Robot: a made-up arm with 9 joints. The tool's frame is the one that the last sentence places.
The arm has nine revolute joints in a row. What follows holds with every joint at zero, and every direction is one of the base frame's. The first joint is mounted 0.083 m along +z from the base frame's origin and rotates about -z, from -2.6 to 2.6 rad. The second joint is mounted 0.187 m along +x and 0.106 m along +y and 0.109 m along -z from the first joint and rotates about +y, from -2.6 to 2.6 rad. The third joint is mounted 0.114 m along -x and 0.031 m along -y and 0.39 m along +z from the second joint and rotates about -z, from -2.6 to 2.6 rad. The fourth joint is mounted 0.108 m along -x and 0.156 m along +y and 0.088 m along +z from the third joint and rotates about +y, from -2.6 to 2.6 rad. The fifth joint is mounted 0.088 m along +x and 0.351 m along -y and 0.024 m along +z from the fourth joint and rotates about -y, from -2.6 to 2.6 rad. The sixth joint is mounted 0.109 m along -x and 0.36 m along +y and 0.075 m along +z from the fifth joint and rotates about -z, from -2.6 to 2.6 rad. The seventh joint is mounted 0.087 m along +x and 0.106 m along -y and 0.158 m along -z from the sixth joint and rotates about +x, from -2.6 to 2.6 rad. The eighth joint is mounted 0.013 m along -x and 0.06 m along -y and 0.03 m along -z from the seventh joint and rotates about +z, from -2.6 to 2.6 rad. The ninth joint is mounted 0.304 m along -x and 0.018 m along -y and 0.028 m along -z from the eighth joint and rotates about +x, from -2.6 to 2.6 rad. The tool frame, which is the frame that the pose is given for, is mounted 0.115 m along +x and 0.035 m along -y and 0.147 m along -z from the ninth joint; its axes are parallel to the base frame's.
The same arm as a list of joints. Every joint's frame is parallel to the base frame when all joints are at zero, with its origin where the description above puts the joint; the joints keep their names.
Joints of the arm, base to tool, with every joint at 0 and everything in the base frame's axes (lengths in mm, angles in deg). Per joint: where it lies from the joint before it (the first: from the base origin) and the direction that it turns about. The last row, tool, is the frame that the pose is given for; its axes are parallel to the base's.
joint 1: offset 0 0 83 axis -z
joint 2: offset 187 106 -109 axis +y
joint 3: offset -114 -31 390 axis -z
joint 4: offset -108 156 88 axis +y
joint 5: offset 88 -351 24 axis -y
joint 6: offset -109 360 75 axis -z
joint 7: offset 87 -106 -158 axis +x
joint 8: offset -13 -60 -30 axis +z
joint 9: offset -304 -18 -28 axis +x
tool: offset 115 -35 -147
Joint limits (deg, base to tool): -148.97..148.97 -148.97..148.97 -148.97..148.97 -148.97..148.97 -148.97..148.97 -148.97..148.97 -148.97..148.97 -148.97..148.97 -148.97..148.97

